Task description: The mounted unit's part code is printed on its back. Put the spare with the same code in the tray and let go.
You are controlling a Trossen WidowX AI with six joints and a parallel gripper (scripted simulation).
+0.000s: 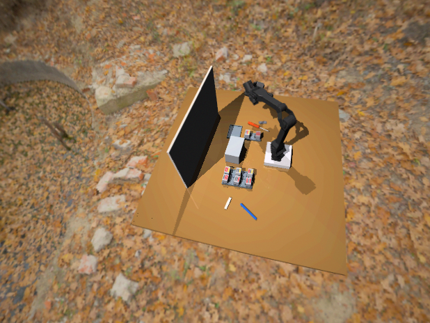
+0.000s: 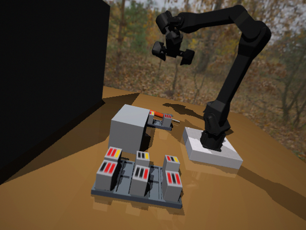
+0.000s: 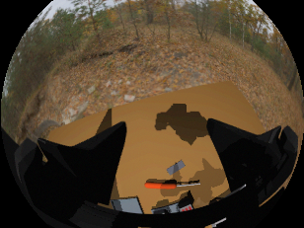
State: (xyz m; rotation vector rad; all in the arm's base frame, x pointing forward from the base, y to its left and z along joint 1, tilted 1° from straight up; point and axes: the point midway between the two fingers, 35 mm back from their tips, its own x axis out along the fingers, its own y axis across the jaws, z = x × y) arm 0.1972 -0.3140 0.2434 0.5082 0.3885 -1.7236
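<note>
The grey spare is 5 cm ahead of my gripper tip, 19 cm to the left of it and 23 cm below it. From my gripper tip the other things lie so: grey tray: 16 cm ahead, 17 cm to the left, 27 cm below; then tall black panel: 35 cm ahead, 36 cm to the left, 5 cm below; then blue pen: 8 cm behind, 76 cm to the left, 26 cm below.
</note>
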